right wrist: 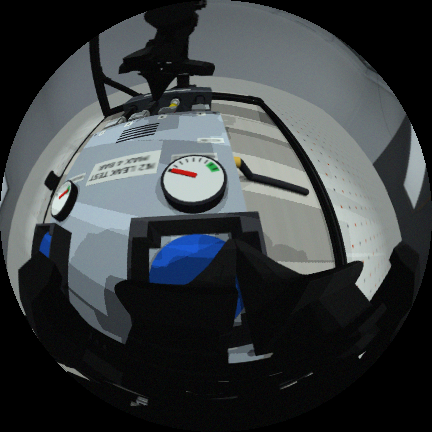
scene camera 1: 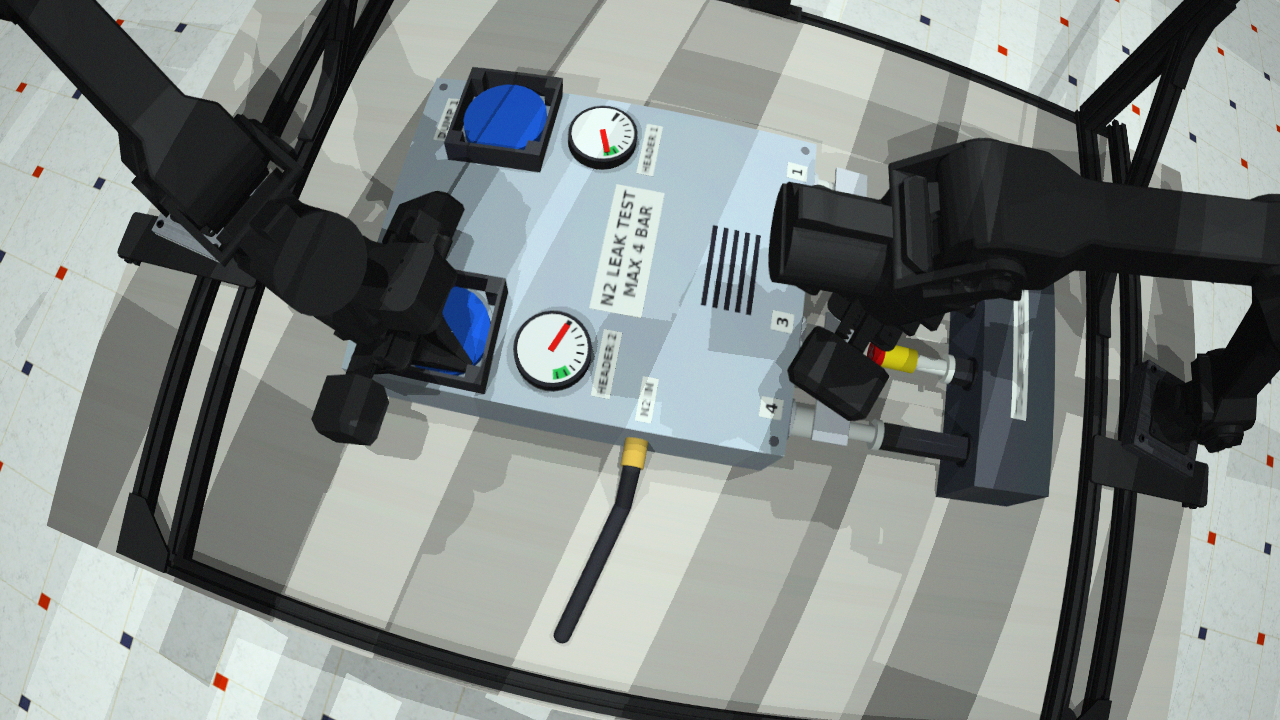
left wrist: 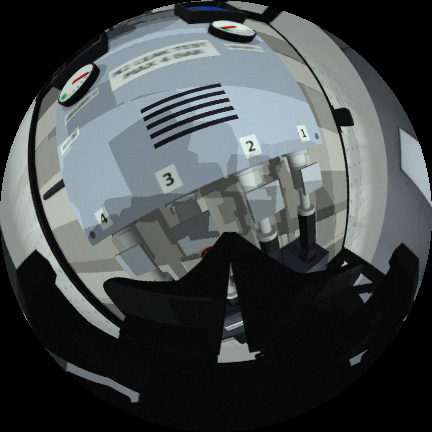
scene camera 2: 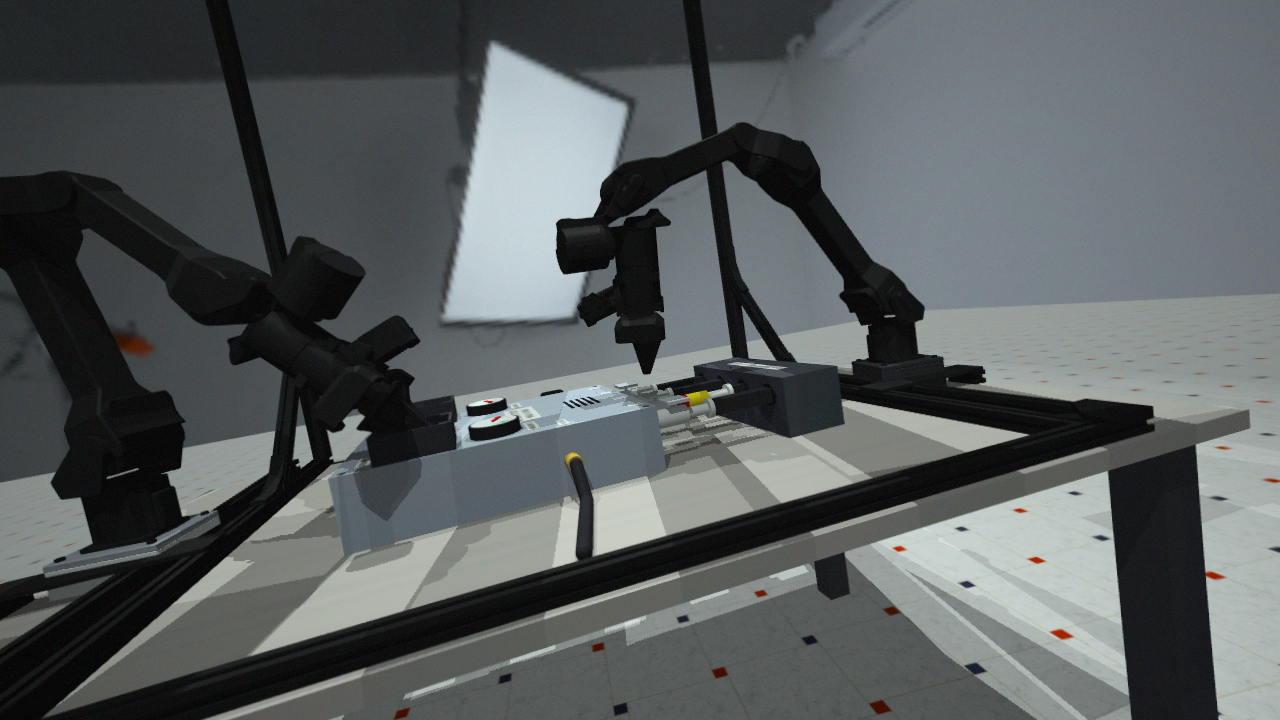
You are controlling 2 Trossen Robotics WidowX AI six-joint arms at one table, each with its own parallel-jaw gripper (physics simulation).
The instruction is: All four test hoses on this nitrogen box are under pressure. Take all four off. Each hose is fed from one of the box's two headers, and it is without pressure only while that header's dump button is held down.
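Places are measured from the left arm's base along level axes (x up, y right, z ahead), in millimetres.
Where they show: left gripper, fingertip midpoint: [right wrist: 155,99] [scene camera 1: 854,300] [left wrist: 228,237] [scene camera 2: 647,373]; right gripper, fingertip midpoint: [right wrist: 232,244] [scene camera 1: 467,367] [scene camera 2: 439,440]; left arm's base, origin of the base link: [right wrist: 182,86] [scene camera 1: 1172,418] [scene camera 2: 894,359]; right arm's base, origin of the base link: [scene camera 2: 138,535].
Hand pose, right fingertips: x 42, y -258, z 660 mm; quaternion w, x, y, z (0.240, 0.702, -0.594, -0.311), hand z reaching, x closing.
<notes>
Things, the pixels of their top centre, and the offset from my right fingertips. "spot": a spot on its surface instead.
- far button, middle of its top: [scene camera 1: 504,117] [right wrist: 45,259] dx +6, dy +204, dz +76 mm
- port 3, surface spot: [scene camera 1: 900,359] [scene camera 2: 696,393] spot: dx -25, dy +161, dz -311 mm
- port 4, surface spot: [scene camera 1: 923,442] spot: dx -26, dy +103, dz -356 mm
- dark block, surface spot: [scene camera 1: 969,415] spot: dx -33, dy +147, dz -396 mm
- black supply hose with a yellow collar, surface spot: [scene camera 1: 602,550] [scene camera 2: 584,508] [right wrist: 272,178] spot: dx -76, dy -76, dz -147 mm
The grey nitrogen box [scene camera 1: 709,357] [scene camera 2: 495,479] [left wrist: 120,160] [right wrist: 120,193] has two blue dump buttons in black frames. My right gripper [scene camera 1: 447,336] [scene camera 2: 387,415] [right wrist: 232,244] is shut and empty, its tips on or just over the near button [scene camera 1: 467,315] [right wrist: 181,254]. The gauge beside it [scene camera 1: 553,350] [right wrist: 193,183] has its red needle far from the green mark. The far button [scene camera 1: 505,117] is free, and its gauge [scene camera 1: 603,137] reads near green. My left gripper [scene camera 1: 833,375] [scene camera 2: 646,367] [left wrist: 228,237] is shut and empty above the yellow-collared hose at port 3 [scene camera 1: 900,359] [scene camera 2: 697,397]. The hose at port 4 [scene camera 1: 923,442] and those at ports 1 [left wrist: 306,229] and 2 [left wrist: 266,231] are plugged in.
The hoses run into a dark block [scene camera 1: 969,415] [scene camera 2: 780,400] to the right of the box. A black supply hose with a yellow collar [scene camera 1: 602,550] [scene camera 2: 583,500] [right wrist: 273,181] leaves the box's front side. A black rail [scene camera 2: 709,536] edges the table.
</notes>
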